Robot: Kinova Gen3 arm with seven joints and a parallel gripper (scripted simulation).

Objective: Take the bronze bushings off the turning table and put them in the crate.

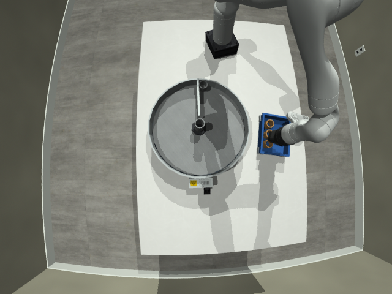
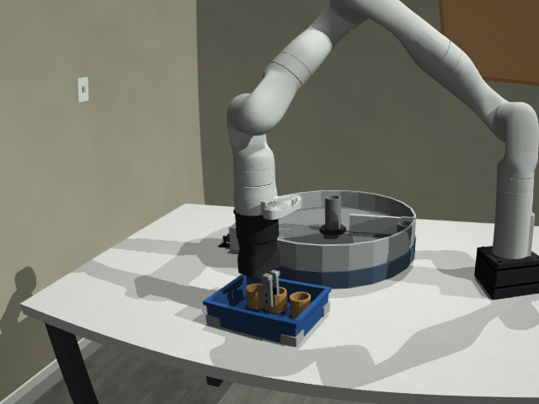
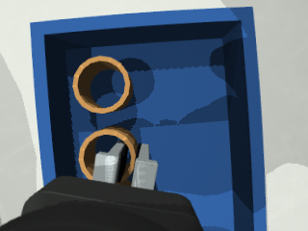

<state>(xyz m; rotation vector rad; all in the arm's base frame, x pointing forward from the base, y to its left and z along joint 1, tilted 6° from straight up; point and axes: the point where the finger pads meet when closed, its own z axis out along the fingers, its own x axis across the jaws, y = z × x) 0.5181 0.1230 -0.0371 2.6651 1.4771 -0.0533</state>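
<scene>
My gripper is now 2 cm to the right of the blue crate and 2 cm above it. From my hand the other things lie so: round turning table: 9 cm behind, 33 cm to the right, 1 cm above.
</scene>
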